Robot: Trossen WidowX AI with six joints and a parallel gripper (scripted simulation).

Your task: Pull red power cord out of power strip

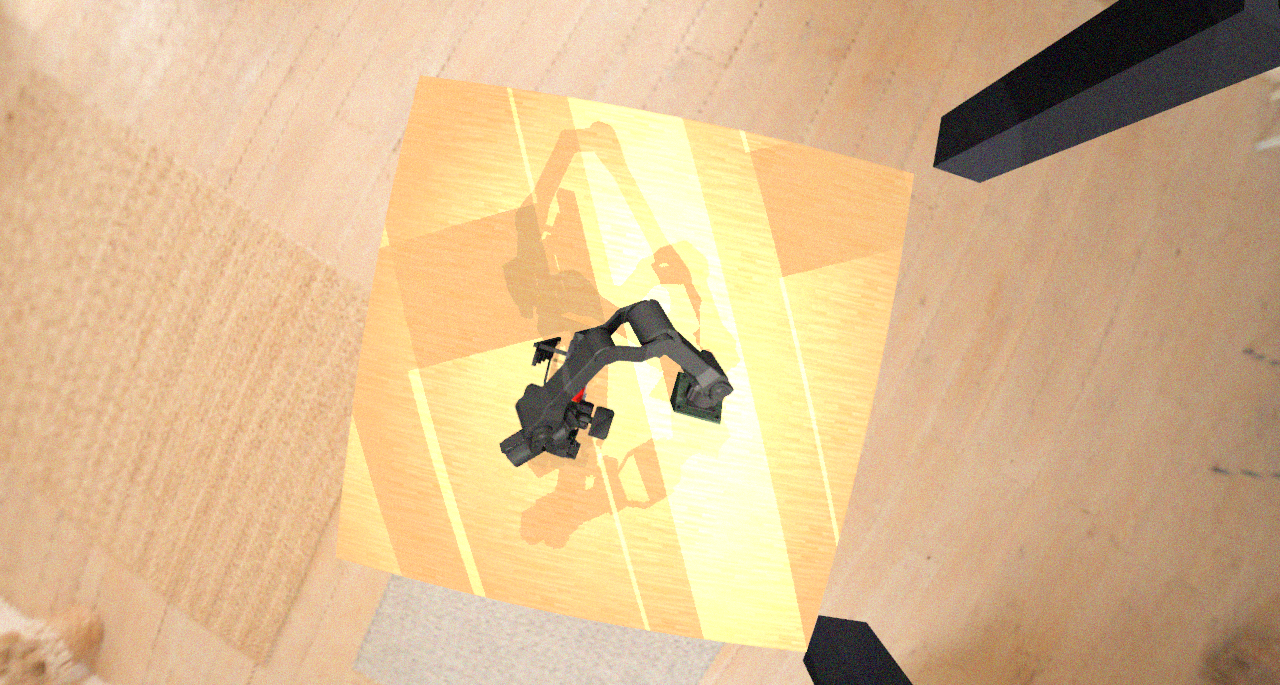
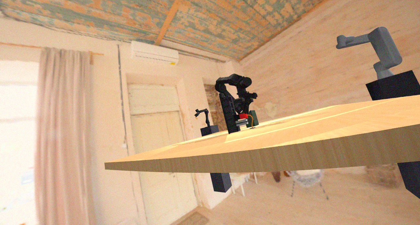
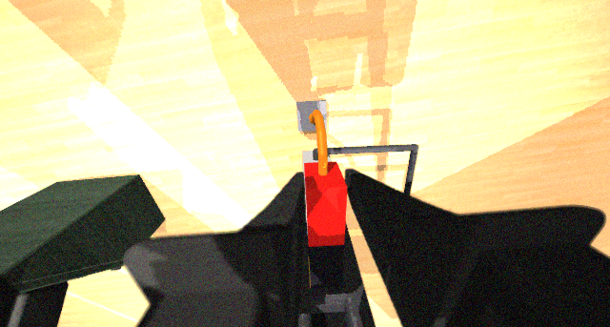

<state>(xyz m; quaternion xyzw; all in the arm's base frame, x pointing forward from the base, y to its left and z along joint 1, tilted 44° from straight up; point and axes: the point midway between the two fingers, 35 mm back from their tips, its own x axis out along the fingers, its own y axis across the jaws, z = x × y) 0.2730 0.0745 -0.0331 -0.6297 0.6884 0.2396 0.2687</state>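
My gripper tip is 40 mm to the left of the red plug.
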